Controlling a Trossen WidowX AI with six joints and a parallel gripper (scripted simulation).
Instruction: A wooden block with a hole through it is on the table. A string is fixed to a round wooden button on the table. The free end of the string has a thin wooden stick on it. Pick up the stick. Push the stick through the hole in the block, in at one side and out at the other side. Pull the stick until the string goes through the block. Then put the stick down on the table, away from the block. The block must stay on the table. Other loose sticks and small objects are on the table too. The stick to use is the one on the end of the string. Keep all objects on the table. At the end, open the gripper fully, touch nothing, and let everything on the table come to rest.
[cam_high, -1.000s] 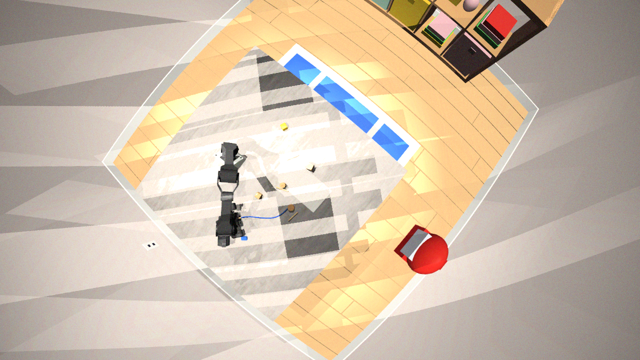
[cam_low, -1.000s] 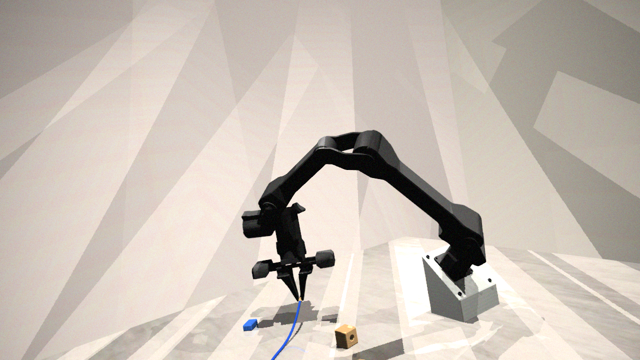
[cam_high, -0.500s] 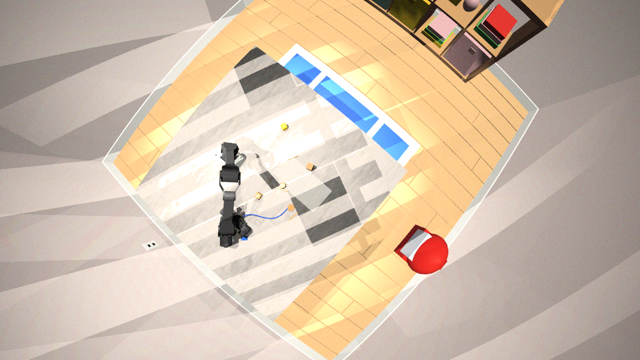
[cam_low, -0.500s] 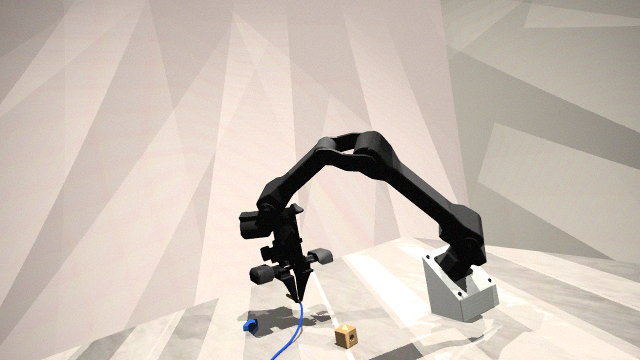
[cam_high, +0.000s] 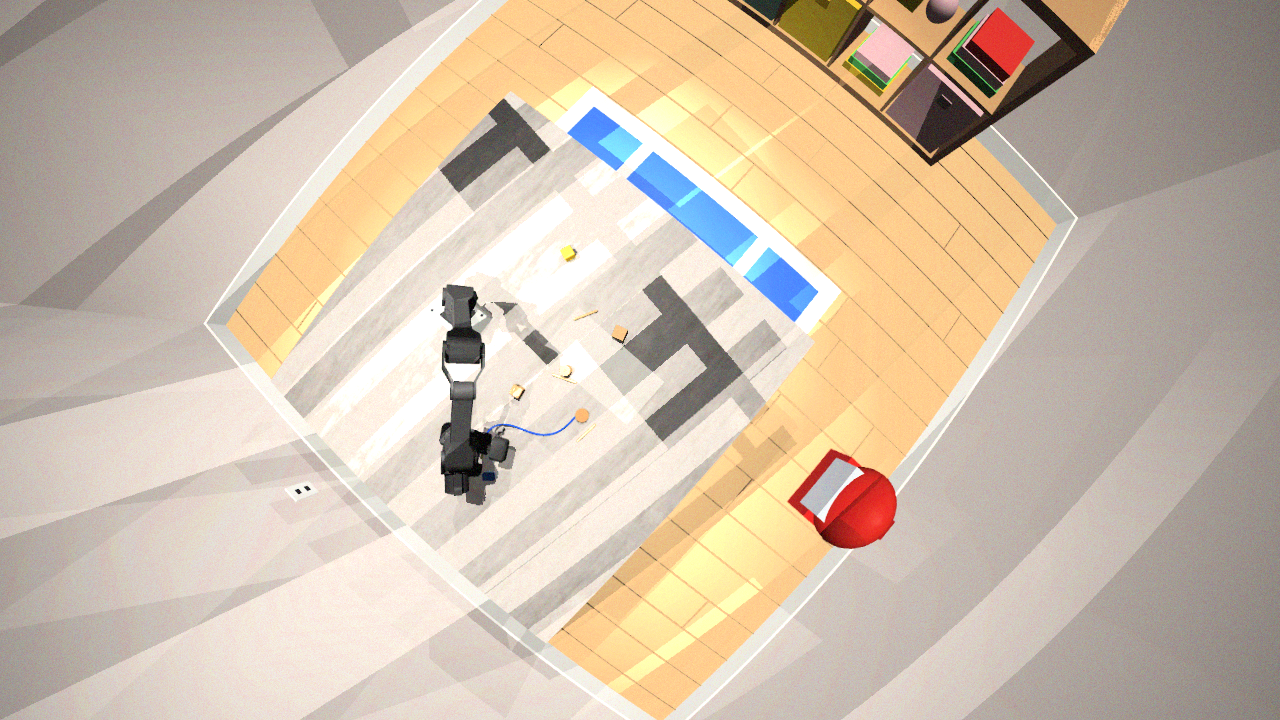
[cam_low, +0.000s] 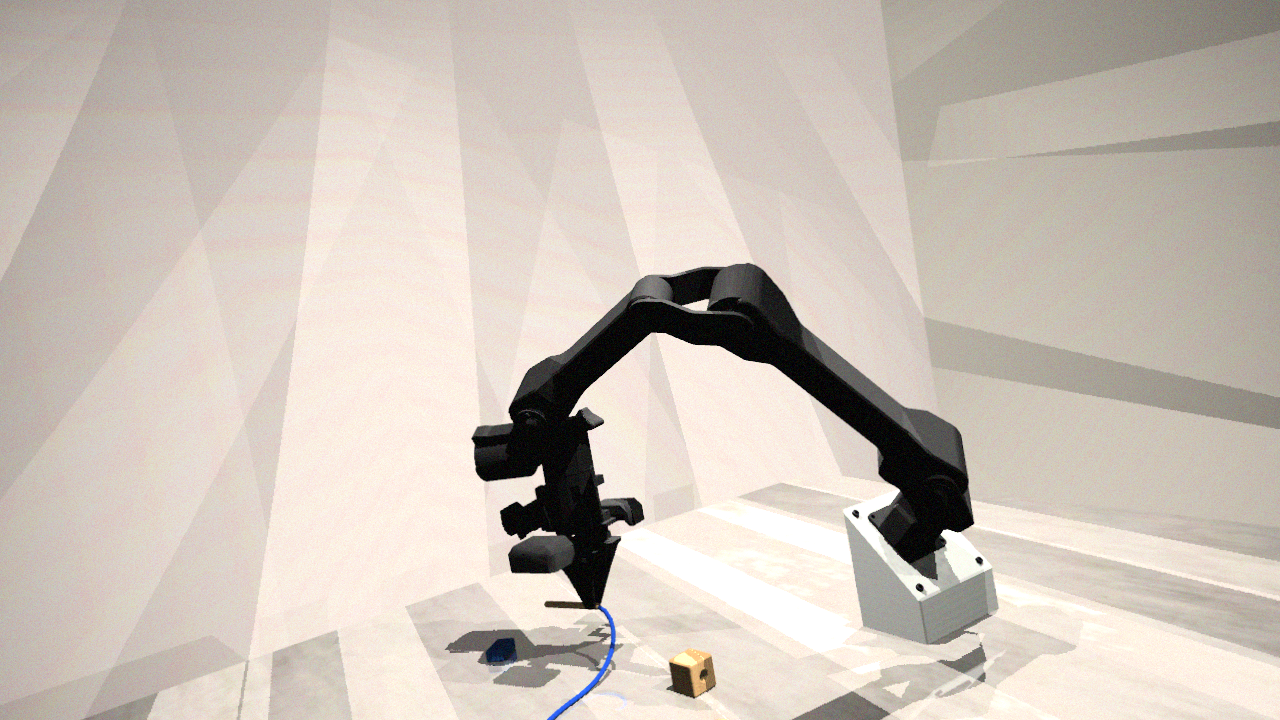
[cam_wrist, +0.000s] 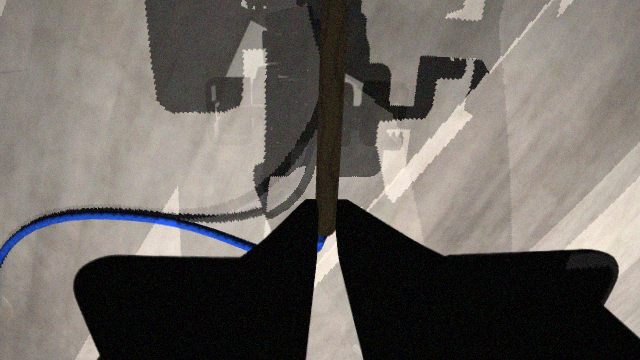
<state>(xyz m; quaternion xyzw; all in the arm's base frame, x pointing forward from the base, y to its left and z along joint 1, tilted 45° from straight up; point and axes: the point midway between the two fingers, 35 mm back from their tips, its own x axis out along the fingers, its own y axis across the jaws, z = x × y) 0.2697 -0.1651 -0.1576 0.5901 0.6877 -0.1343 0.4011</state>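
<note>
My gripper tip is now 12 cm to the left of the blue piece, 7 cm short of it and 5 cm above it. The rest, counted from my gripper tip: yellow cube: 57 cm to the left, 14 cm behind, 4 cm below; then wooden cylinder: 29 cm to the left, 7 cm ahead, 4 cm below; then round button: 21 cm to the left, 18 cm ahead, 5 cm below.
</note>
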